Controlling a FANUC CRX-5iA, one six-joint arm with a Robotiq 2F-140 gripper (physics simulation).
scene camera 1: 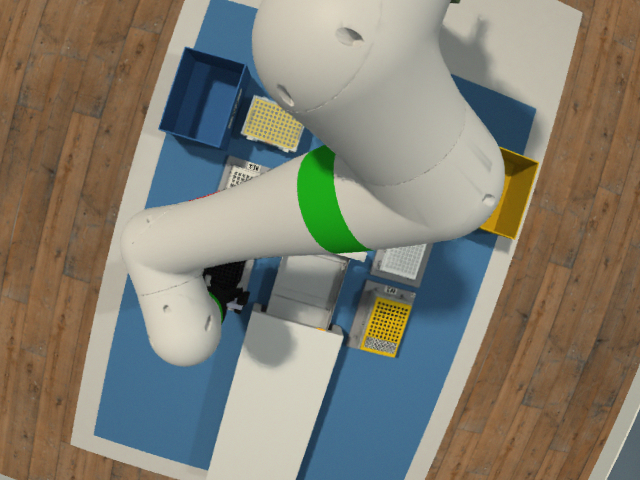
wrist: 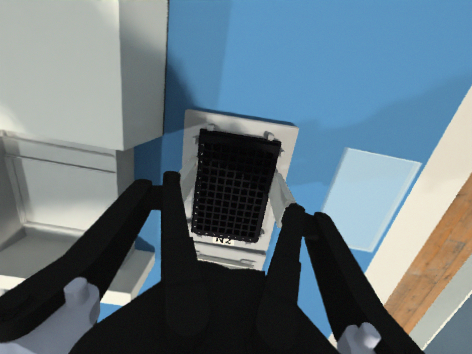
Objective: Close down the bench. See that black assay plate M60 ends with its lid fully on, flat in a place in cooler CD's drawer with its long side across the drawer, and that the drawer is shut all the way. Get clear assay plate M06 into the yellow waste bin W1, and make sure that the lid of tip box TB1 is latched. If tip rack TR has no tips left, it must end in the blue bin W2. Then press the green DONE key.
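Places are measured from the arm's base along level axes (x ahead, y right, z down), in centimetres.
Pixels of known places: gripper, fingertip midpoint: (scene camera 1: 220, 280) (wrist: 234, 175).
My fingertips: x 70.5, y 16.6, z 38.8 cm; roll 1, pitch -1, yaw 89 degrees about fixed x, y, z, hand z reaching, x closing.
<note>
Ahead of a thing's pixels: the offset from my fingertips to its top centre. "pt": to the spot under its first point.
A black assay plate {dx -1.9, dy +0.1, dz -0.9 cm} (scene camera 1: 225, 272) (wrist: 235, 187) sits without a lid on the grey nest N2 {pt dx +4.9, dy +4.7, dz +0.5 cm} (wrist: 287, 141). My gripper (scene camera 1: 226, 282) (wrist: 234, 175) is shut on its long sides. A clear flat lid {dx -0.6, dy +15.9, dz +0.9 cm} (wrist: 372, 200) lies apart on the blue mat, to the right in the wrist view. The cooler's drawer {pt dx -6.2, dy -19.0, dz +0.3 cm} (scene camera 1: 310, 281) (wrist: 65, 192) stands open beside the nest; the part of its floor that shows is bare. The yellow waste bin {dx -38.7, dy -49.7, dz -10.3 cm} (scene camera 1: 526, 192) is partly behind the arm. The blue bin {dx -36.1, dy +14.6, dz -10.3 cm} (scene camera 1: 235, 105) stands at the upper left of the scene view. The DONE key does not show.
The tall white cooler body (scene camera 1: 279, 392) (wrist: 60, 65) stands close beside N2. A yellow-dotted rack {dx -36.2, dy -0.7, dz -5.3 cm} (scene camera 1: 272, 124) is by the blue bin. A yellow rack {dx -2.7, dy -37.4, dz -6.0 cm} (scene camera 1: 388, 320) is on N1, a pale plate {dx -20.3, dy -36.8, dz -1.0 cm} (scene camera 1: 404, 260) near it, and a white gridded item {dx -18.8, dy +0.8, dz -0.9 cm} (scene camera 1: 240, 177) partly under the arm.
</note>
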